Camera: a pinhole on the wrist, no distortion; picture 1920 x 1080 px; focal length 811.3 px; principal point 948.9 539.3 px. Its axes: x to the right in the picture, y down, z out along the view. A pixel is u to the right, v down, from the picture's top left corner.
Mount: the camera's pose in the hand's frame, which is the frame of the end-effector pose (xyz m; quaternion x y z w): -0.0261 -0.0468 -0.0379 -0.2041 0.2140 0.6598 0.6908
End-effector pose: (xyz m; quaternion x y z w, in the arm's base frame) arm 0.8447 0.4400 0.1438 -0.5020 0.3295 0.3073 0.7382
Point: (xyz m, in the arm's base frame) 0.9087 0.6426 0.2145
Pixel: 489 426
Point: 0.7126 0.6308 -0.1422
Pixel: 1593 56
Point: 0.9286 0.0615 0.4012
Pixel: behind the camera
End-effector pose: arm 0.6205 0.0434 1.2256 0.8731 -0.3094 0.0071 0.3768
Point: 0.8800 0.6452 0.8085
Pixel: behind the camera
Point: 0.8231 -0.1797 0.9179
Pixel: outside the picture
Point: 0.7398 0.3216 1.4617
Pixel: behind the camera
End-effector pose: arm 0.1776 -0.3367 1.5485 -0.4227 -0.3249 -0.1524 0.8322
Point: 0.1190 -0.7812 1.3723
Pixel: behind the camera
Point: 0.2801 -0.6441 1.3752
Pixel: behind the camera
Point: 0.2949 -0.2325 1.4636
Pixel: 1799 290
